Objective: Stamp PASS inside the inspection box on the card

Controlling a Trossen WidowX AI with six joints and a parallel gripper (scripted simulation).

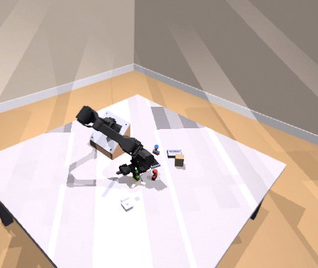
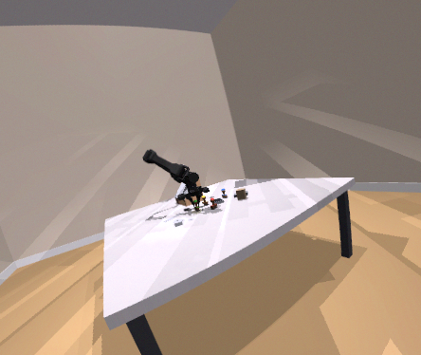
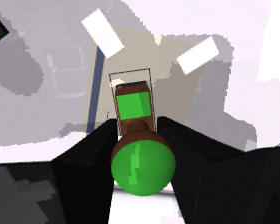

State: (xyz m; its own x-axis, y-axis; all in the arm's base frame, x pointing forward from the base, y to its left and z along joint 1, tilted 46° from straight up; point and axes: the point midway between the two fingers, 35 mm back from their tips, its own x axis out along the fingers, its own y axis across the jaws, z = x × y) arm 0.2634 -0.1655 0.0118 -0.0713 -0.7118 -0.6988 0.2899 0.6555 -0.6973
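My gripper tip is now 3 cm above the cream card. The rest, counted from my gripper tip: green-knobbed stamp: right at my gripper tip; then red stamp: 7 cm ahead, 7 cm to the left, 1 cm below; then pen: 9 cm behind, 2 cm below.
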